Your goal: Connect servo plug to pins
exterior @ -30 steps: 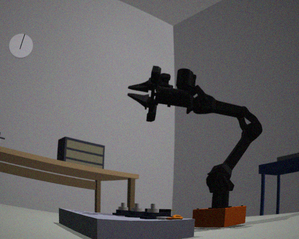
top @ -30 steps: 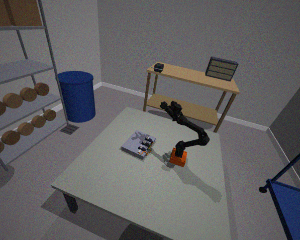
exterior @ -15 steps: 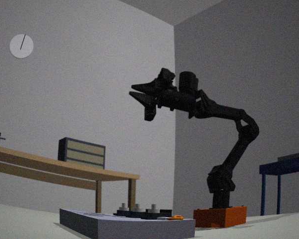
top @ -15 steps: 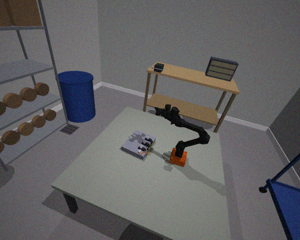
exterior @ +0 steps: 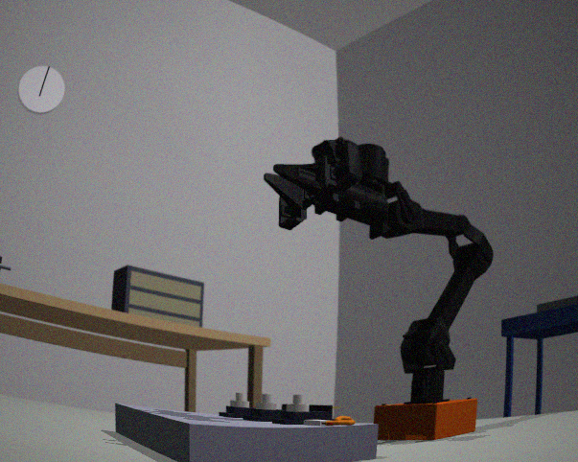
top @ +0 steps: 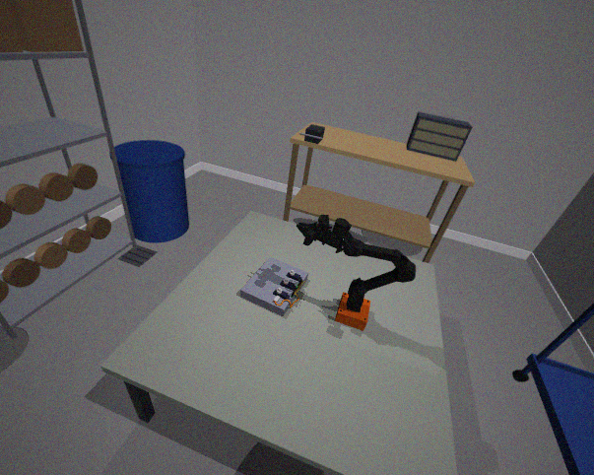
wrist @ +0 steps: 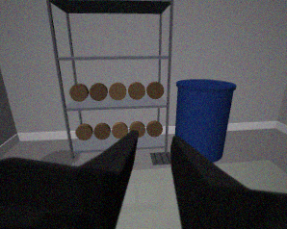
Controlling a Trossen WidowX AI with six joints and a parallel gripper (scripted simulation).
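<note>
Right now the green band is 34 cm below my gripper tip, 6 cm behind it and 4 cm to the left of it.
</note>
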